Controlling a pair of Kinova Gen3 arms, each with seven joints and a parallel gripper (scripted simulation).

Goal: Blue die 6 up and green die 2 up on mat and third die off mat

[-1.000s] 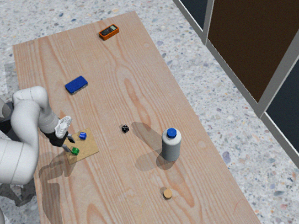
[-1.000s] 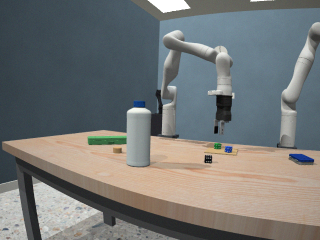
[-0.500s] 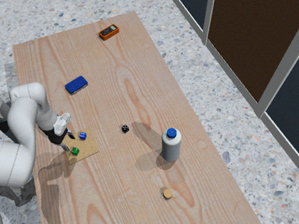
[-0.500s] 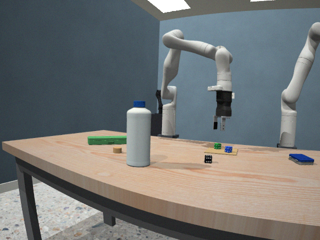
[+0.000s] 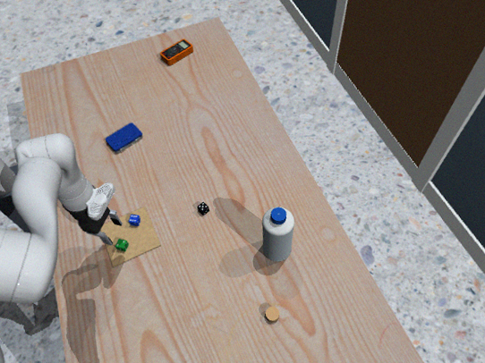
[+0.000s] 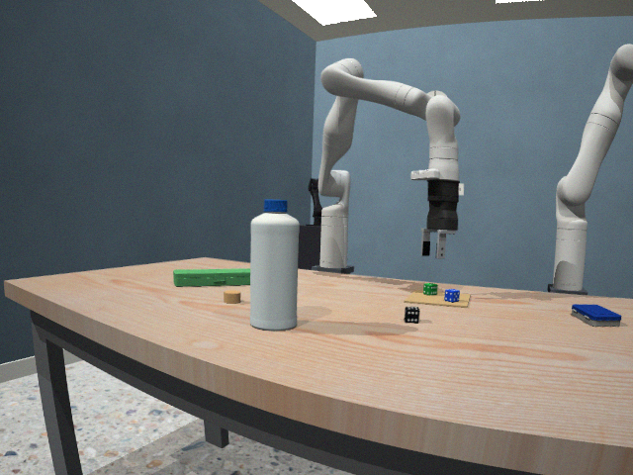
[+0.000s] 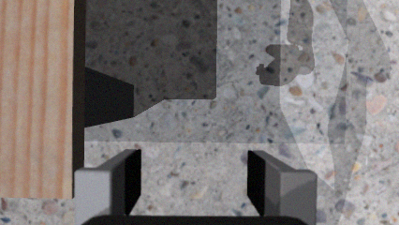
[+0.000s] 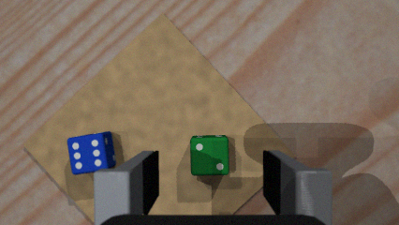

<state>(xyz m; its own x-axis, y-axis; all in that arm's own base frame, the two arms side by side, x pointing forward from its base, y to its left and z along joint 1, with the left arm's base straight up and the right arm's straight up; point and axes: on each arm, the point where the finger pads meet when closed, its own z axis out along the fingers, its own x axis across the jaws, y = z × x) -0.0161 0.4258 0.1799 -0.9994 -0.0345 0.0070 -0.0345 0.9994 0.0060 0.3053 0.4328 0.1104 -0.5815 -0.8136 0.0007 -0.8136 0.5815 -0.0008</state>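
The green die lies 90 mm below my right hand. Also, from my right hand: black die (250 mm ahead, 100 mm below, 30 mm to the left); blue die (90 mm below, 60 mm to the left, 50 mm ahead); tan mat (110 mm below, 30 mm to the left, 20 mm ahead).
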